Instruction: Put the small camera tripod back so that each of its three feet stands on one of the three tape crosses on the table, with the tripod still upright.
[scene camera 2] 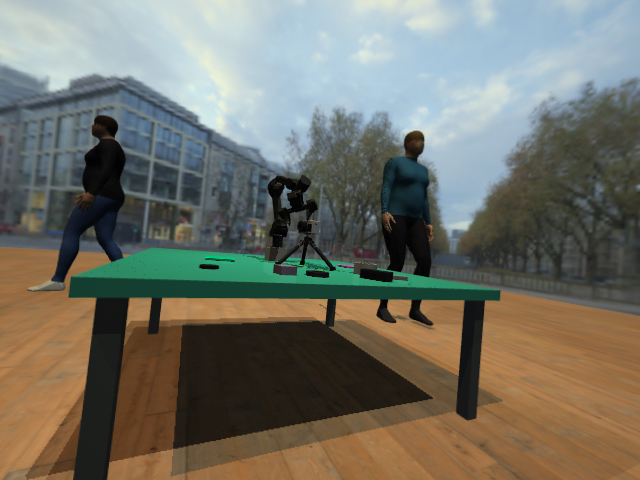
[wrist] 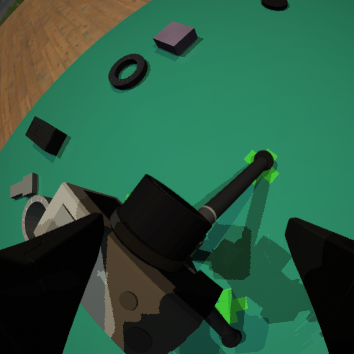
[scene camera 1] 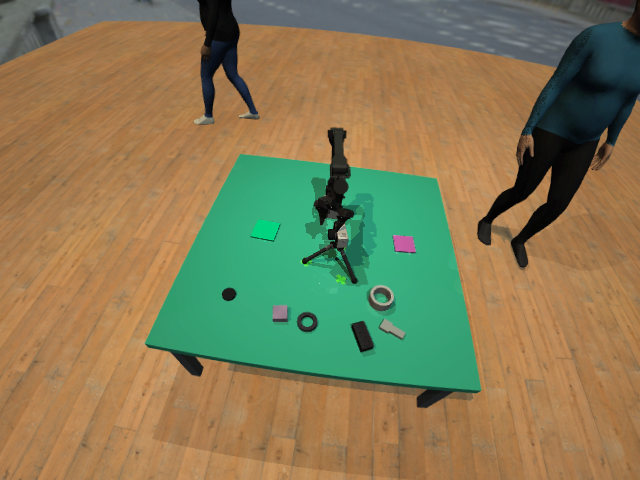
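My gripper [scene camera 1: 328,228] is visible, and the wrist view [wrist: 199,226] shows it too.
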